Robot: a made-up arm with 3 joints. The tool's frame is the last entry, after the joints. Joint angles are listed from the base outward.
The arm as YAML. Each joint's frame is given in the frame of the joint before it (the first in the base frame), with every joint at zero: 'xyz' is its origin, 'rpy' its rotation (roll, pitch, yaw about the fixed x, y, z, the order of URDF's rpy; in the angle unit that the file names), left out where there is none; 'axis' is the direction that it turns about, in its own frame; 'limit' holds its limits. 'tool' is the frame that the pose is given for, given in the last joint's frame.
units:
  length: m
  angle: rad
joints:
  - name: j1
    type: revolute
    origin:
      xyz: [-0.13, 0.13, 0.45]
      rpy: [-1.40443, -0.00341, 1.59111]
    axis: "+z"
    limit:
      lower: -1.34
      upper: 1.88
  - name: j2
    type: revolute
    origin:
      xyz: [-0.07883, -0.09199, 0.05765]
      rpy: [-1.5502, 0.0, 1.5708]
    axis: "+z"
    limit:
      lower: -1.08
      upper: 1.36
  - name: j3
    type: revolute
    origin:
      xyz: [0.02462, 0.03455, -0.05]
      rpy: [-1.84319, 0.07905, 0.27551]
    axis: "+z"
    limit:
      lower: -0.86
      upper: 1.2
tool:
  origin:
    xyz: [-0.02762, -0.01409, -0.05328]
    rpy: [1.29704, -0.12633, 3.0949]
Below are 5 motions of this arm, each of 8 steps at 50 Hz.
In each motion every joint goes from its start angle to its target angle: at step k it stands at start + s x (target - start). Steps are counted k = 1, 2, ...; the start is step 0. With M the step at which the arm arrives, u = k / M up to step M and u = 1 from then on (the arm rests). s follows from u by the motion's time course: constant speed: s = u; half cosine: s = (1 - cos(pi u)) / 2; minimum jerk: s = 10 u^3 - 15 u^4 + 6 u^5.
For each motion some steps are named. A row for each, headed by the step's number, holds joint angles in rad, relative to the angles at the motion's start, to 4 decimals.
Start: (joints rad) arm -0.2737 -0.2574 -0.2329
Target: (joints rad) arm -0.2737 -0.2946 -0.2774
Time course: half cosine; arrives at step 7
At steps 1, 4, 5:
1: 0.0000 -0.0018 -0.0022
4: 0.0000 -0.0227 -0.0272
5: 0.0000 -0.0302 -0.0361

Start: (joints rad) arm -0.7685 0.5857 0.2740
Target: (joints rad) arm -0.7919 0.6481 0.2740
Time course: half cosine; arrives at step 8
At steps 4, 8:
4: -0.0117 0.0312 0.0000
8: -0.0234 0.0624 0.0000

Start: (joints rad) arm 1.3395 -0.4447 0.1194
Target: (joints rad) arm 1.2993 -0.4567 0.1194
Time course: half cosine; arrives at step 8
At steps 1, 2, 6, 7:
1: -0.0015 -0.0005 0.0000
2: -0.0059 -0.0018 0.0000
6: -0.0343 -0.0102 0.0000
7: -0.0387 -0.0115 0.0000

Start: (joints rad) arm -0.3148 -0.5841 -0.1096
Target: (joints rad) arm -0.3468 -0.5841 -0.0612
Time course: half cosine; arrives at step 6
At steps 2, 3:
2: -0.0080 0.0000 0.0121
3: -0.0160 0.0000 0.0242

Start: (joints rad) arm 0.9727 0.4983 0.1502
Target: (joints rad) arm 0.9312 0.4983 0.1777
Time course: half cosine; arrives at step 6
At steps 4, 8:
4: -0.0311 0.0000 0.0206
8: -0.0415 0.0000 0.0275

